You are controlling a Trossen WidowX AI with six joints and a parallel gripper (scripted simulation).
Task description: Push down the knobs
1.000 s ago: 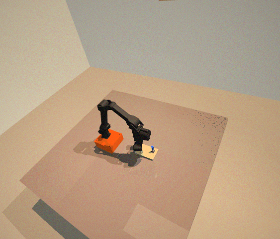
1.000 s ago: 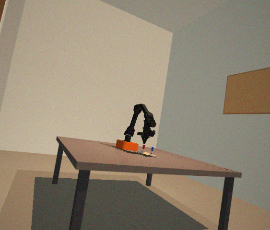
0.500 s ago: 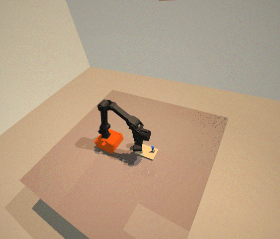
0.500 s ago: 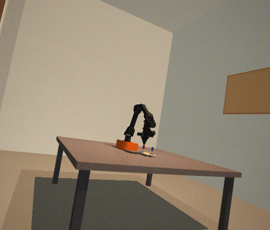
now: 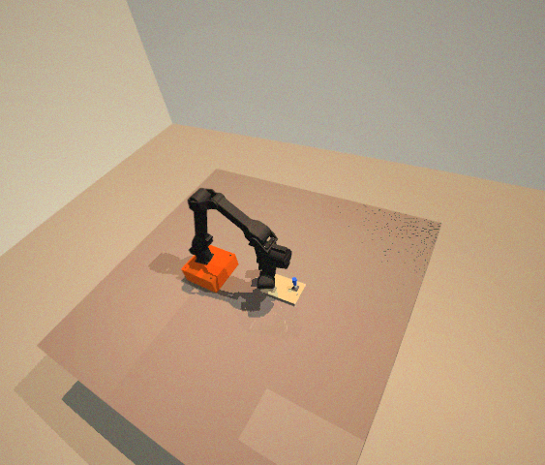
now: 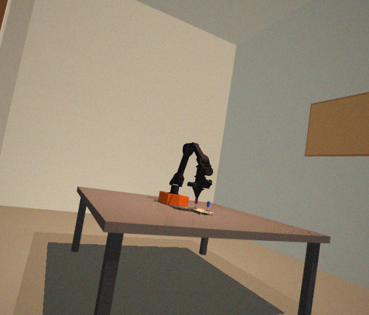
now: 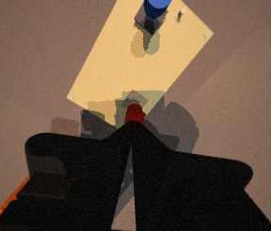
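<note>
Now: gripper tip 20 mm above the red knob. From my gripper tip the other things lie so: blue knob: 90 mm ahead, 30 mm to the left, 20 mm below.
</note>
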